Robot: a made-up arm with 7 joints. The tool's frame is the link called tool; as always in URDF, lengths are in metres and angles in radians. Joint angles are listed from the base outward.
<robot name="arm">
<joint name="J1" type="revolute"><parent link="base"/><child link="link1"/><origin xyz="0 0 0" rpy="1.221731 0 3.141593"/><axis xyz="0 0 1"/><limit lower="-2.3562" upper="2.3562"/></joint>
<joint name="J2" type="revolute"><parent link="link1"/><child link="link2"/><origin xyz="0 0 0" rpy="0 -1.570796 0"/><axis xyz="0 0 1"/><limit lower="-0.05" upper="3.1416"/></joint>
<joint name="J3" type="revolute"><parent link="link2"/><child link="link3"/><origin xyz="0 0 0" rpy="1.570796 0 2.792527"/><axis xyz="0 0 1"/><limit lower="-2.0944" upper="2.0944"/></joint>
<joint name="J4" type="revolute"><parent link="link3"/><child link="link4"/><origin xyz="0 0.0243 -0.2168" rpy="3.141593 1.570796 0"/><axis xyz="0 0 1"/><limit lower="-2.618" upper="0.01"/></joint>
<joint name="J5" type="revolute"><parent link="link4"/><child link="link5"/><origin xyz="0.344 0.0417 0" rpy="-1.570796 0 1.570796"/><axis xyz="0 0 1"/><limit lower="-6.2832" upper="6.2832"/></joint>
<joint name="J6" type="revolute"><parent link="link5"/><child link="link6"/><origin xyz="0 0 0" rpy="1.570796 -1.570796 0"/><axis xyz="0 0 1"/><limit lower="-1.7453" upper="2.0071"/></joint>
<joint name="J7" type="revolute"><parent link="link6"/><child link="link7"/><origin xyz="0 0 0" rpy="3.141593 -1.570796 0"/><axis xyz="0 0 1"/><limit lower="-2.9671" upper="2.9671"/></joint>
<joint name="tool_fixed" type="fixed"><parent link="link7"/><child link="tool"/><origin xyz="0 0 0" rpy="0 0 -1.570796"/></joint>
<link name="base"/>
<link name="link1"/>
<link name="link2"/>
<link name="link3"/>
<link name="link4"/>
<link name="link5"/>
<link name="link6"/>
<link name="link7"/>
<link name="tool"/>
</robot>
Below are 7 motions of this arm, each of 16 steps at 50 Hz.
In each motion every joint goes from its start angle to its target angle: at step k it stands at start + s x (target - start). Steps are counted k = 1, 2, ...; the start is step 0. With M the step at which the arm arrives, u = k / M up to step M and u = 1 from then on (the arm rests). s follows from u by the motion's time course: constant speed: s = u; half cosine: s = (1 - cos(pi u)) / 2; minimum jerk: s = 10 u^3 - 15 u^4 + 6 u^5.
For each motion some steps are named. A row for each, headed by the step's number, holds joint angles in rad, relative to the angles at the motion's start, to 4 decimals.
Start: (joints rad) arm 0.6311 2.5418 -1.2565 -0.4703 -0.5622 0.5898 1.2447
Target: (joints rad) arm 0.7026 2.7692 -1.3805 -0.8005 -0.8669 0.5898 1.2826
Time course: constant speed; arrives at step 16
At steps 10, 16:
10: 0.0447 0.1421 -0.0775 -0.2064 -0.1904 0.0000 0.0237
16: 0.0715 0.2274 -0.1240 -0.3302 -0.3047 0.0000 0.0379

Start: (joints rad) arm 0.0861 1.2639 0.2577 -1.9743 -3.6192 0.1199 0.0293
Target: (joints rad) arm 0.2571 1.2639 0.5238 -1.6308 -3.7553 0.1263 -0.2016
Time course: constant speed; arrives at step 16
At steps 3, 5, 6, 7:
3: 0.0321 0.0000 0.0499 0.0644 -0.0255 0.0012 -0.0433
5: 0.0534 0.0000 0.0832 0.1073 -0.0425 0.0020 -0.0722
6: 0.0641 0.0000 0.0998 0.1288 -0.0510 0.0024 -0.0866
7: 0.0748 0.0000 0.1164 0.1503 -0.0595 0.0028 -0.1010

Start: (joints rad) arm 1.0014 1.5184 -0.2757 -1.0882 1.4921 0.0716 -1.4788
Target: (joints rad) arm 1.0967 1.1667 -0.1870 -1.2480 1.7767 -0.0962 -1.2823
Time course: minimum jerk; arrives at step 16
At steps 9, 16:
9: 0.0587 -0.2166 0.0546 -0.0984 0.1753 -0.1034 0.1210
16: 0.0953 -0.3517 0.0887 -0.1598 0.2846 -0.1678 0.1965

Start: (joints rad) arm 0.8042 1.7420 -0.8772 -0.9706 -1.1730 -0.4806 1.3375
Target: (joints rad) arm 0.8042 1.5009 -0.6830 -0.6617 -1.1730 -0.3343 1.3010
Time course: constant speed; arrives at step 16
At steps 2, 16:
2: 0.0000 -0.0301 0.0243 0.0386 0.0000 0.0183 -0.0046
16: 0.0000 -0.2411 0.1942 0.3089 0.0000 0.1463 -0.0365

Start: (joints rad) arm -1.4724 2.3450 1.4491 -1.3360 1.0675 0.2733 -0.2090
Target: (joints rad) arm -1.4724 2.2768 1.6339 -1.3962 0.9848 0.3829 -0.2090
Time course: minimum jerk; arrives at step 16
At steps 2, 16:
2: 0.0000 -0.0011 0.0030 -0.0010 -0.0013 0.0018 0.0000
16: 0.0000 -0.0682 0.1848 -0.0602 -0.0827 0.1096 0.0000

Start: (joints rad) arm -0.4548 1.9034 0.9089 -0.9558 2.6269 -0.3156 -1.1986
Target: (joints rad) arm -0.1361 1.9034 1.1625 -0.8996 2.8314 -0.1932 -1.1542
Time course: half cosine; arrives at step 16
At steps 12, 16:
12: 0.2720 0.0000 0.2165 0.0480 0.1746 0.1045 0.0379
16: 0.3187 0.0000 0.2536 0.0562 0.2045 0.1224 0.0444

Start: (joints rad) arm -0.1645 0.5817 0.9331 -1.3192 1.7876 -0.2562 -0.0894
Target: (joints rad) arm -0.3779 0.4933 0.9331 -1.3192 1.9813 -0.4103 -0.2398
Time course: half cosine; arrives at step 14
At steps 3, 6, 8, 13, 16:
3: -0.0233 -0.0096 0.0000 0.0000 0.0211 -0.0168 -0.0164
6: -0.0830 -0.0344 0.0000 0.0000 0.0753 -0.0599 -0.0585
8: -0.1304 -0.0540 0.0000 0.0000 0.1184 -0.0942 -0.0919
13: -0.2107 -0.0873 0.0000 0.0000 0.1913 -0.1522 -0.1485
16: -0.2134 -0.0884 0.0000 0.0000 0.1937 -0.1541 -0.1504

